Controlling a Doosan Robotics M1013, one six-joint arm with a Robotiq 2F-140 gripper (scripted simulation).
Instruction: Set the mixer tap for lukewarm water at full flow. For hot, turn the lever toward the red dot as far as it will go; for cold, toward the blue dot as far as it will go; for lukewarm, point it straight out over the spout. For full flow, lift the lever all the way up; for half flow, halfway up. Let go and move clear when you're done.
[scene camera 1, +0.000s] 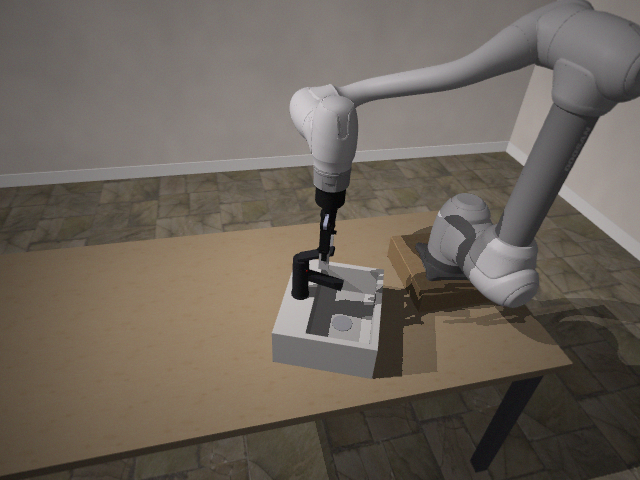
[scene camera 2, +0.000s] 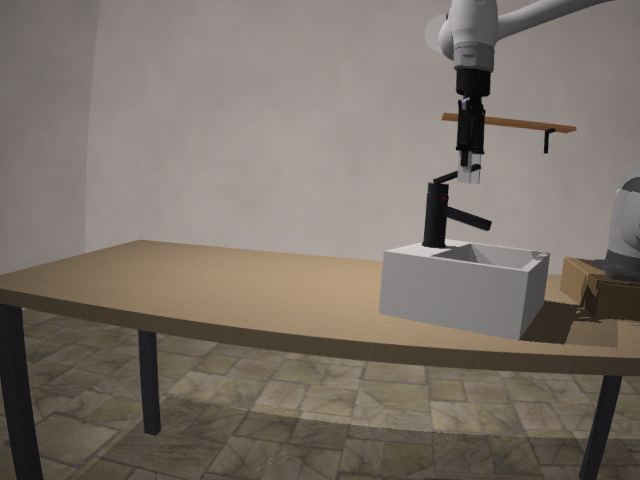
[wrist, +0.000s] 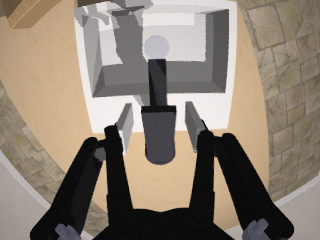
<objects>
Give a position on a white sink basin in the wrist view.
At 113, 50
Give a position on a black mixer tap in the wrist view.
157, 67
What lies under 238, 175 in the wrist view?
The gripper.
</objects>
